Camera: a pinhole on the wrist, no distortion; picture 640 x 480 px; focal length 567.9 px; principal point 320.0 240.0 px. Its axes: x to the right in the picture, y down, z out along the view. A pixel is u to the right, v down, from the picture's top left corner.
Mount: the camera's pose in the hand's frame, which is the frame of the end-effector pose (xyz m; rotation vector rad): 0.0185 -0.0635 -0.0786 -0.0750 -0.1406 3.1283
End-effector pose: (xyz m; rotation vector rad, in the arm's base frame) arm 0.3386 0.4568 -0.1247 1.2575 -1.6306 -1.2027
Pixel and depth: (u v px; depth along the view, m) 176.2 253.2 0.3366
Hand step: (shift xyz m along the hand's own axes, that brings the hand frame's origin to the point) 0.0873 -0.1024 0.2596
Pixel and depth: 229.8 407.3 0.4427
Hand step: 0.0665 -0.2338 0.3534
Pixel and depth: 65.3 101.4 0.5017
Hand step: 0.2199 0.0110 0.4422
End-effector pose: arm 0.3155 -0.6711 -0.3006 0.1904 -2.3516 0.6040
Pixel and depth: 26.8 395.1 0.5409
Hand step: 0.2703 -0.2622 0.4595
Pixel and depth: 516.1 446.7 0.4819
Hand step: -0.1722 -0.2794 0.3772
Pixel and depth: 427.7 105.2 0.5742
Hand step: -0.1170 0.0221 0.4997
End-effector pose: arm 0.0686 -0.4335 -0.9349 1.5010 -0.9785 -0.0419
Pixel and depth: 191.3 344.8 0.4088
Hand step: 0.0908 -0.1762 0.3257
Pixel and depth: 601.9 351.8 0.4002
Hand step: -0.1998 -0.1755 0.3030
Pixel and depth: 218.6 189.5 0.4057
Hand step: 0.0715 -0.0647 0.3317
